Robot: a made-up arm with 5 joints. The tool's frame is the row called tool.
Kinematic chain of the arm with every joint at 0, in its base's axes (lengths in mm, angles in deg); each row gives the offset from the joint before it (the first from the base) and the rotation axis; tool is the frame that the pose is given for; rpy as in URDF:
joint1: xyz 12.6 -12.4 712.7 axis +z
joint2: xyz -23.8 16.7 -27.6 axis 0 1 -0.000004
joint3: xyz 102.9 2.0 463.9 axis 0 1 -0.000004
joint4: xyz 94.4 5.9 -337.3 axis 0 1 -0.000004
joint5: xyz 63.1 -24.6 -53.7 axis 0 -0.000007 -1
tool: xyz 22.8 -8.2 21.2 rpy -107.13 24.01 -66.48
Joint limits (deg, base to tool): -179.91..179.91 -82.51..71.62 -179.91..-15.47 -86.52..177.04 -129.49..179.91
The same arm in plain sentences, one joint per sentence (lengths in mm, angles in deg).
The arm has five revolute joints in a row. What follows holds with every joint at zero, and every direction is one of the base frame's.
The first joint sits 12.6 mm along +x and 12.4 mm along -y and 712.7 mm along +z from the base frame's origin and turns about +z, from -179.91 to 179.91 deg.
The second joint sits 23.8 mm along -x and 16.7 mm along +y and 27.6 mm along -z from the first joint and turns about +y, from -82.51 to 71.62 deg.
The third joint sits 102.9 mm along +x and 2 mm along +y and 463.9 mm along +z from the second joint and turns about +y, from -179.91 to -15.47 deg.
The fourth joint sits 94.4 mm along +x and 5.9 mm along +y and 337.3 mm along -z from the third joint and turns about +y, from -86.52 to 177.04 deg.
The fifth joint sits 63.1 mm along +x and 24.6 mm along -y and 53.7 mm along -z from the fourth joint and turns about -z, from -129.49 to 179.91 deg.
The tool frame, which is the frame that the pose is given for, sits 22.8 mm along +x and 8.2 mm along -y and 21.2 mm along +z from the fifth joint; its axes are the base frame's turned by roll -107.13, pitch 24.01 and yaw -66.48 deg (as in URDF: about the fixed x, then y, then z).

